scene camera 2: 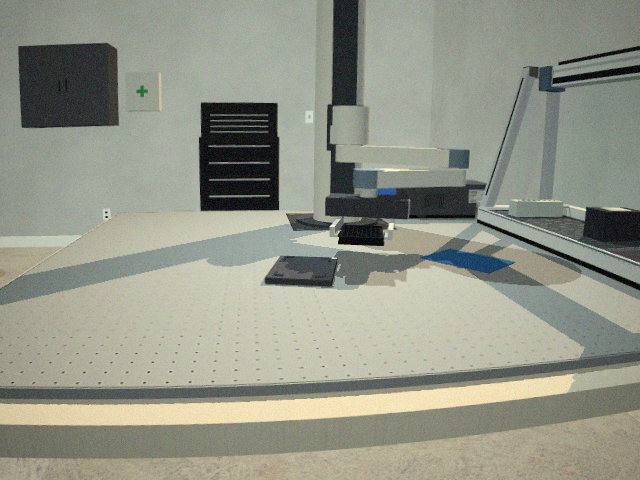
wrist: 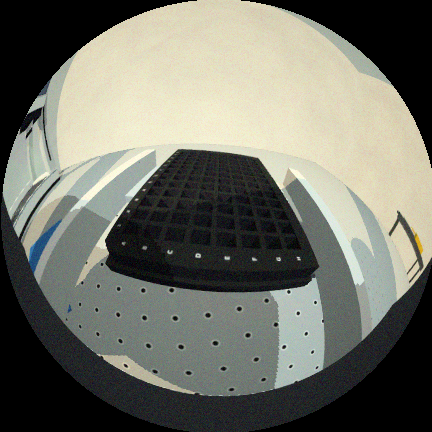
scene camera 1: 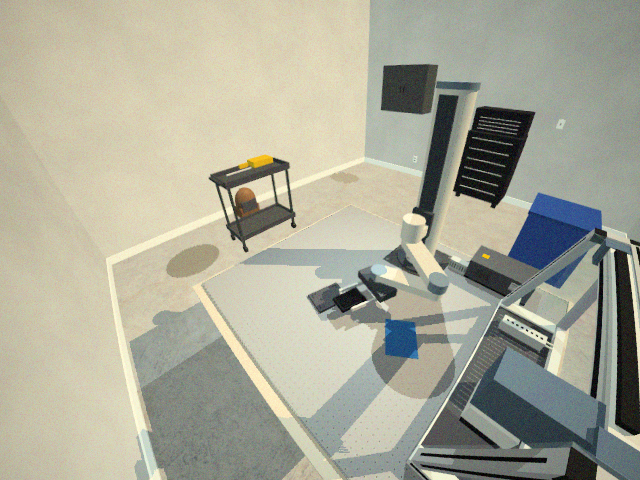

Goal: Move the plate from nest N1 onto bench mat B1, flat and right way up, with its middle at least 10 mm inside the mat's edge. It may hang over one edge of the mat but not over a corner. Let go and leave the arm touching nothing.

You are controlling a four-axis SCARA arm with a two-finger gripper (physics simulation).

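Frame: origin at the arm's base, x left, y back, z up, level; millimetres.
Seen in the pictures: gripper, fingertip midpoint: [scene camera 2: 360, 233] [wrist: 219, 165] [scene camera 1: 345, 300].
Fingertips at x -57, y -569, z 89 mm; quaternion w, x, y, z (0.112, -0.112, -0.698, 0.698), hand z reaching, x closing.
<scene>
Offsets run from my fingertips to a thing's top centre. Level surfaces: height alone.
The black plate @[dx +7, dy +20, dz +1 mm] [scene camera 1: 349, 299] [scene camera 2: 360, 235] [wrist: 207, 215], a grid of square wells with white letters along one edge, is level with its wells facing up. My gripper [scene camera 1: 353, 298] [scene camera 2: 361, 228] [wrist: 219, 165] is shut on it, with one pale finger along each side. The plate hangs above the bench, apart from the dark grey nest N1 @[dx -110, dy +1, dz -61 mm] [scene camera 1: 321, 298] [scene camera 2: 302, 271], which lies beside it with its top uncovered. The blue bench mat B1 @[dz -74 mm] [scene camera 1: 401, 339] [scene camera 2: 467, 260] [wrist: 45, 245] lies flat, to the right of the plate in scene camera 2. The mat is partly cut off in the wrist view.
The perforated bench top @[dz -76 mm] [scene camera 1: 289, 351] [scene camera 2: 206, 320] [wrist: 200, 330] spreads under the plate, nest and mat. The arm's column [scene camera 1: 449, 170] [scene camera 2: 323, 103] stands behind. A framed machine [scene camera 1: 454, 392] [scene camera 2: 558, 258] stands on the mat's far side from the nest. A cart [scene camera 1: 261, 222] stands beyond the bench.
</scene>
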